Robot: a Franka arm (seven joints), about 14 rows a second.
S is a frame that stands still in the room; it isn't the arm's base.
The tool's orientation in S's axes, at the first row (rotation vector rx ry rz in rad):
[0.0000 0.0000 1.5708]
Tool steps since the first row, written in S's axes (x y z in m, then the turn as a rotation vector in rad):
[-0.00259 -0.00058 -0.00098 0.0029 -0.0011 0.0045]
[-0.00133 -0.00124 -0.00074 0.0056 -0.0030 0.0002]
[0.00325 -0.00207 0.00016 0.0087 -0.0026 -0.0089]
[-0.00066 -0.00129 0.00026 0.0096 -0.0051 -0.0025]
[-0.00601 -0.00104 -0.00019 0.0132 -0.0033 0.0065]
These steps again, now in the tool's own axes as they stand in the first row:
[-0.00058 0.00259 -0.00098 -0.0011 -0.0029 0.0045]
[-0.00124 0.00133 -0.00074 -0.0030 -0.0056 0.0002]
[-0.00207 -0.00325 0.00016 -0.0026 -0.0087 -0.0089]
[-0.00129 0.00066 0.00026 -0.0051 -0.0096 -0.0025]
[-0.00104 0.00601 -0.00019 -0.0033 -0.0132 0.0065]

